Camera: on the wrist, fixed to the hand. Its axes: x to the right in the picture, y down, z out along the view.
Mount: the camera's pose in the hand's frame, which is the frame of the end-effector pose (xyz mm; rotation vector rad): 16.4 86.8 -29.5 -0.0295 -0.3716 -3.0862
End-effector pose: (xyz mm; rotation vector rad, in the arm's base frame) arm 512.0 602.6 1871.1 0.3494 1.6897 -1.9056
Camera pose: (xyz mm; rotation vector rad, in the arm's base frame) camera 542.8 623.4 1785.7 1.6331 -0.2592 0.6904
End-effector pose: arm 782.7 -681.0 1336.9 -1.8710 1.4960 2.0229
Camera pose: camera 750.8 -755.8 1382.3 -0.9081 -1.3206 0.1864
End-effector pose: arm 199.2 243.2 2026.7 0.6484 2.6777 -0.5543
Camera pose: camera 221.6 333.4 2020.6 2.8602 -0.6702 0.5552
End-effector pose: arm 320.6 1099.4 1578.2 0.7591 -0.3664 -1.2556
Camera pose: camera 406.2 1103.0 1614.8 -0.2246 -0.6046 1.8173
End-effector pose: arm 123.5 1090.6 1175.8 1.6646 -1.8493 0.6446
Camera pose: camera 38.8 1108.6 1210.0 2.0538 1.6208 -1.0149
